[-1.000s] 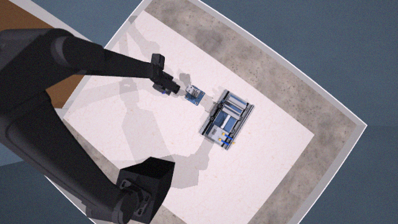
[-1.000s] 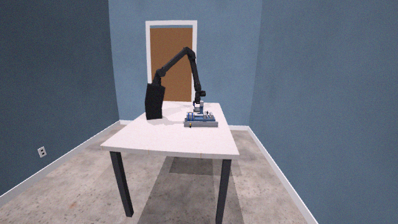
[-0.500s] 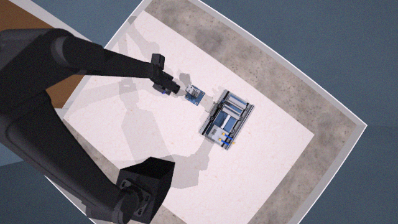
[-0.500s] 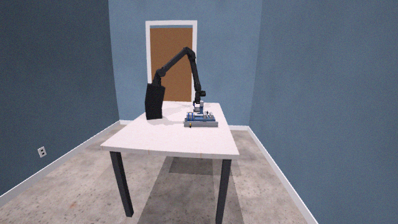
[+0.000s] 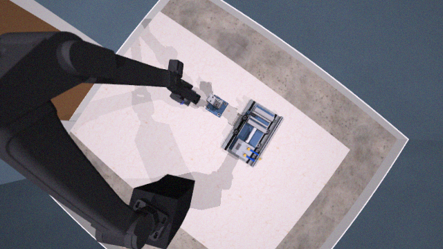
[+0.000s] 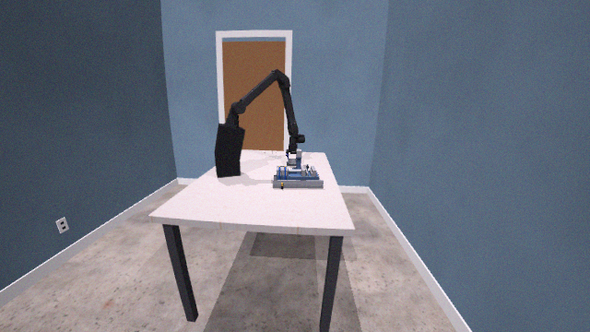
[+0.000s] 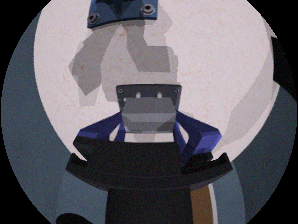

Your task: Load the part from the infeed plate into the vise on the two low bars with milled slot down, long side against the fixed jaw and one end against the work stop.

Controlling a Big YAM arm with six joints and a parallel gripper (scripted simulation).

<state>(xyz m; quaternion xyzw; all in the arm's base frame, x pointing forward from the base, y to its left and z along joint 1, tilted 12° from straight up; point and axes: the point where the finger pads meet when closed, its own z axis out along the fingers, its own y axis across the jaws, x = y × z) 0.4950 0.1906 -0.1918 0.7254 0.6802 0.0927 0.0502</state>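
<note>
My hand is 1 cm to the right of the dark square plate and 3 cm above it. The rest, counted from my hand: part right at my hand.
</note>
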